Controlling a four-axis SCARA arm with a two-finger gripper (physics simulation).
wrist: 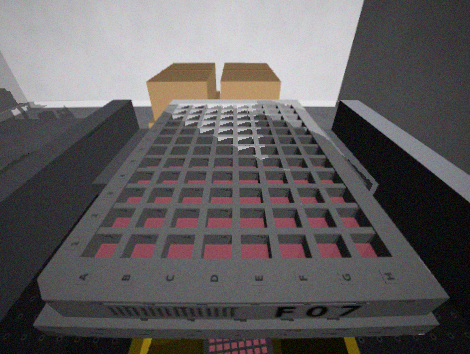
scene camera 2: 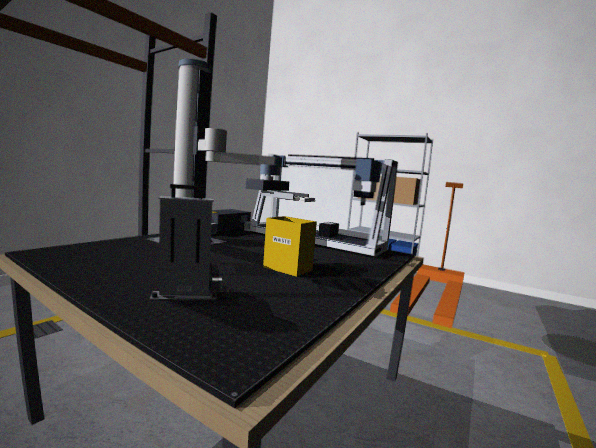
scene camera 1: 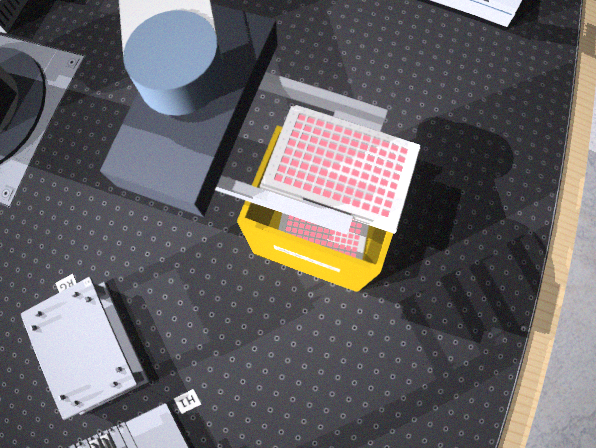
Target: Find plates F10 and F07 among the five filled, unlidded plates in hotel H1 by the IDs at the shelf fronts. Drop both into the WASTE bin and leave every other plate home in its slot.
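Places are measured from the arm's base along level axes (x back, y right, z up), in centimetres.
Pixels of known places: gripper, fingertip midpoint: (wrist: 235, 119) (scene camera 2: 301, 196) (scene camera 1: 367, 170).
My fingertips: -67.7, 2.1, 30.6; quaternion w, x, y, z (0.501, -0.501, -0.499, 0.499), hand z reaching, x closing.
Observation:
Behind a point stands the place of what it marks, as x, y, z.
My gripper (scene camera 1: 369, 171) @[-67.7, 2.1, 30.6] (scene camera 2: 292, 195) @[-67.7, 2.1, 30.6] (wrist: 235, 119) @[-67.7, 2.1, 30.6] is shut on plate F07 (scene camera 1: 340, 157) @[-65.0, 1.4, 30.0] (wrist: 240, 287) @[-59.5, 2.1, 30.5], one finger along each long side. The plate is white with pink-filled wells, unlidded, and looks level. Its F07 label faces the wrist camera. It is held above the yellow WASTE bin (scene camera 1: 265, 250) @[-58.8, 8.4, 8.5] (scene camera 2: 306, 250) @[-72.6, 3.1, 10.5] (wrist: 139, 346) @[-60.8, -2.9, 21.3], with a gap between them in scene camera 2. Another pink-filled plate (scene camera 1: 320, 237) @[-64.9, 3.1, 2.9] (wrist: 237, 346) @[-65.3, 2.4, 3.2] lies inside the bin; its ID cannot be read. Hotel H1 (scene camera 1: 155, 422) @[-51.5, 36.3, 2.1] shows partly at the bottom of scene camera 1; its shelf fronts are hidden.
A white-topped unit (scene camera 1: 80, 350) @[-39.2, 30.0, 7.3] stands near H1's tag (scene camera 1: 187, 401) @[-54.7, 31.8, 1.3]. A dark grey tower (scene camera 2: 185, 245) @[-59.1, 49.2, 16.5] stands before the arm's white column (scene camera 2: 185, 130) @[-3.5, 6.6, 56.1]. A white gantry frame (scene camera 2: 382, 210) @[-84.9, -50.7, 25.1] stands behind the bin. The table's wooden edge (scene camera 1: 542, 300) @[-101.4, 0.8, 0.0] runs along the right.

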